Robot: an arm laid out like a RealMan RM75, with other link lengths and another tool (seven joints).
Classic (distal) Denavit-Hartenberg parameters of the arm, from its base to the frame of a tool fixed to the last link. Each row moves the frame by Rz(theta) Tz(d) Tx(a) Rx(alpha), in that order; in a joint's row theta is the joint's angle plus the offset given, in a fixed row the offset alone. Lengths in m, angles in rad.
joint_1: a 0; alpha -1.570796; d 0.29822; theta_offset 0
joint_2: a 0; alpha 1.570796; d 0; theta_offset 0
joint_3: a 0; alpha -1.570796; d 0.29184; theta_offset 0
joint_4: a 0; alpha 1.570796; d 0; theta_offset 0
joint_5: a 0; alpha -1.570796; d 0.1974; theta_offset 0
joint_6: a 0; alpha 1.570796; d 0; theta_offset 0
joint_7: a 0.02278; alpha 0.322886; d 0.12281; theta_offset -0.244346
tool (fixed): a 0; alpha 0; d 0.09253; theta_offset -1.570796
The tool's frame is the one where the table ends.
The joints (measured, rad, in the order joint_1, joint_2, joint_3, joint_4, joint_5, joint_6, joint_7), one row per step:
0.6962, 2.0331, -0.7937, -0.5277, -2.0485, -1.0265, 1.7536
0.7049, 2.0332, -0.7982, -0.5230, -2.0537, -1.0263, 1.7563
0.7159, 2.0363, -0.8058, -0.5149, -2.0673, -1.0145, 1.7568
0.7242, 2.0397, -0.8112, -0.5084, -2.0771, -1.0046, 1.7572
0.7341, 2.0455, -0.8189, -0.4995, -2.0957, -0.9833, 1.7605
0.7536, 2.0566, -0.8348, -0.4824, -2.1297, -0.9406, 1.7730
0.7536, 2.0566, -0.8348, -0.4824, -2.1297, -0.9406, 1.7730
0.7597, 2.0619, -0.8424, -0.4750, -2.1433, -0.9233, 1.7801
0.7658, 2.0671, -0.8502, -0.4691, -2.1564, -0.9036, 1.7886
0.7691, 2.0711, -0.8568, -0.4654, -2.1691, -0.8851, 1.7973
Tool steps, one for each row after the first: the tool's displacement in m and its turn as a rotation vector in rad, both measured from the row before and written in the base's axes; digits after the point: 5 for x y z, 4 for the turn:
-0.00284, 0.00098, -0.00211, -0.0089, -0.0041, 0.0058
-0.00165, 0.00102, -0.00396, -0.0098, -0.0167, 0.0055
-0.00138, 0.00064, -0.00342, -0.0070, -0.0117, 0.0036
0.00018, 0.00067, -0.00459, -0.0065, -0.0222, -0.0004
-0.00003, 0.00154, -0.00833, -0.0099, -0.0401, -0.0036
0.00000, 0.00000, 0.00000, 0.0000, 0.0000, 0.0000
0.00062, -0.00035, -0.00392, -0.0051, -0.0153, -0.0040
0.00059, 0.00032, -0.00314, -0.0015, -0.0159, -0.0043
0.00166, 0.00020, -0.00185, 0.0012, -0.0155, -0.0057

